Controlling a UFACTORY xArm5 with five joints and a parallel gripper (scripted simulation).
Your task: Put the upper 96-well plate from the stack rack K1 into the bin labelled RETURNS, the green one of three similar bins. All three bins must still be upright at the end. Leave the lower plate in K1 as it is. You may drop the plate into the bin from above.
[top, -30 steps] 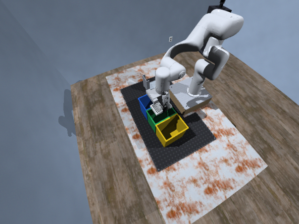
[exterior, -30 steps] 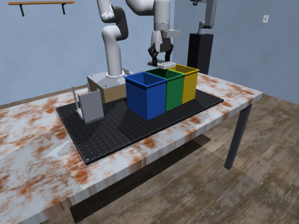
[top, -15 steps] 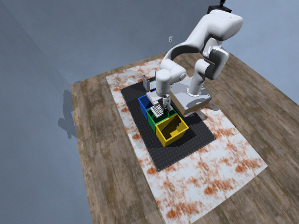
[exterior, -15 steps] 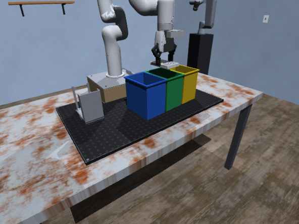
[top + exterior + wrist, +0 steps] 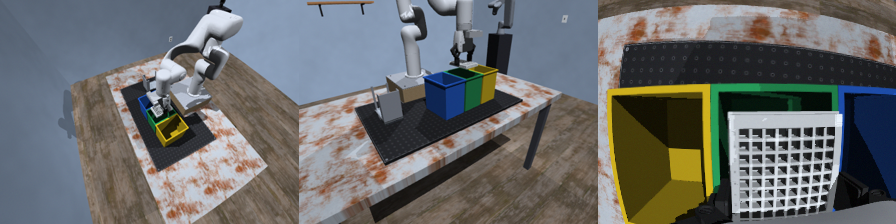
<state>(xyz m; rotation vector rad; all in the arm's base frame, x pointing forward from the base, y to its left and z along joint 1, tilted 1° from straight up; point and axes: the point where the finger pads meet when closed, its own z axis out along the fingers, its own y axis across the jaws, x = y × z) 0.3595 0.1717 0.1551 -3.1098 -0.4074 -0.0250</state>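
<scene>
Right now the green bin is 150 mm below my hand. The rest, counted from my hand: blue bin 150 mm below, 130 mm to the right, 30 mm ahead; white 96-well plate 10 mm below; yellow bin 150 mm below, 130 mm to the left, 30 mm behind.
</scene>
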